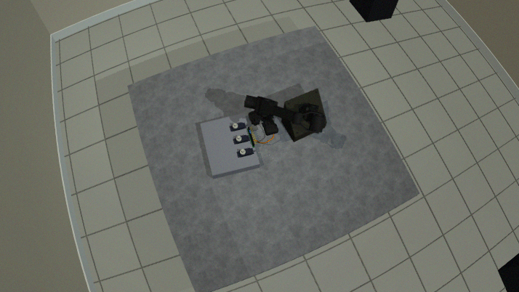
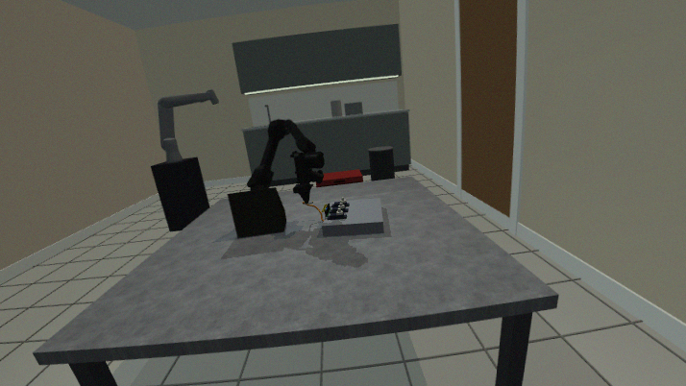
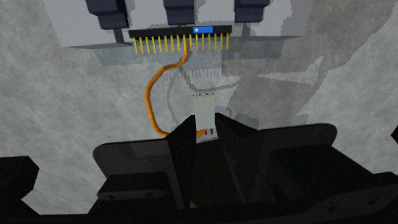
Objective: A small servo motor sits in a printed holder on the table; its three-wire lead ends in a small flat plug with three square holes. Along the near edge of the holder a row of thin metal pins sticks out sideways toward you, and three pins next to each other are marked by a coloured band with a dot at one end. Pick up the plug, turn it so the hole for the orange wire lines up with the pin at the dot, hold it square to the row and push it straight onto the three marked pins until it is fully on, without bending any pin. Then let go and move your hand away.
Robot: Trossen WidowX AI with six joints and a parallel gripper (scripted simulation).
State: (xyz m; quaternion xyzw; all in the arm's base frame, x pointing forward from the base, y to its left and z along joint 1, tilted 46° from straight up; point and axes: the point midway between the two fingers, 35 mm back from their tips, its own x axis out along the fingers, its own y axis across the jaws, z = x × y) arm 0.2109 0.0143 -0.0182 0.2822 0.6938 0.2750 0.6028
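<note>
Now: gripper tip 80 mm short of the blue band, 30 mm above it and 10 mm to the left of it. Round my gripper tip: grey printed holder (240 mm ahead, 80 mm below).
</note>
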